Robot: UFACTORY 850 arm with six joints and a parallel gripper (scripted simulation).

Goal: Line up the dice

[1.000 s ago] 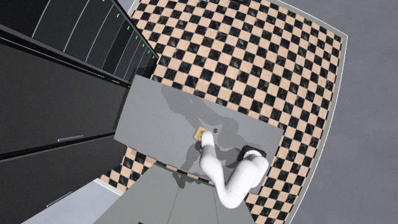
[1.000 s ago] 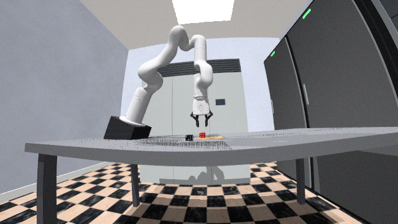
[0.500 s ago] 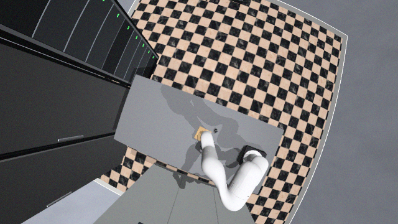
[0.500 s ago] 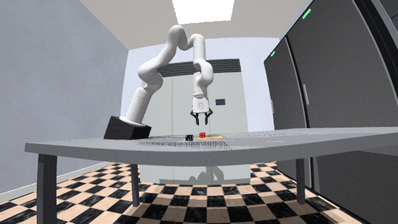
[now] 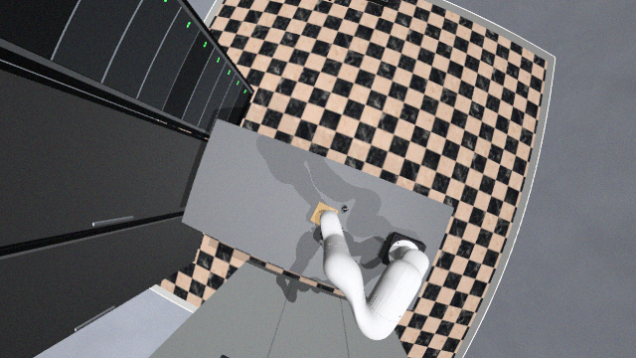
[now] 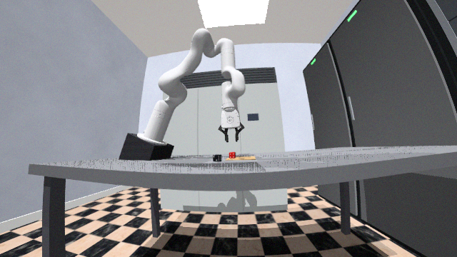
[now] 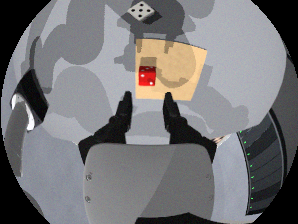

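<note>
My gripper is now 90 mm to the left of the black die, 90 mm above it and 70 mm past it. The rest, counted from my hand: tan mat (110 mm below, 50 mm ahead, 10 mm to the right); then red die (90 mm below); then white die (130 mm to the left, 90 mm below).
</note>
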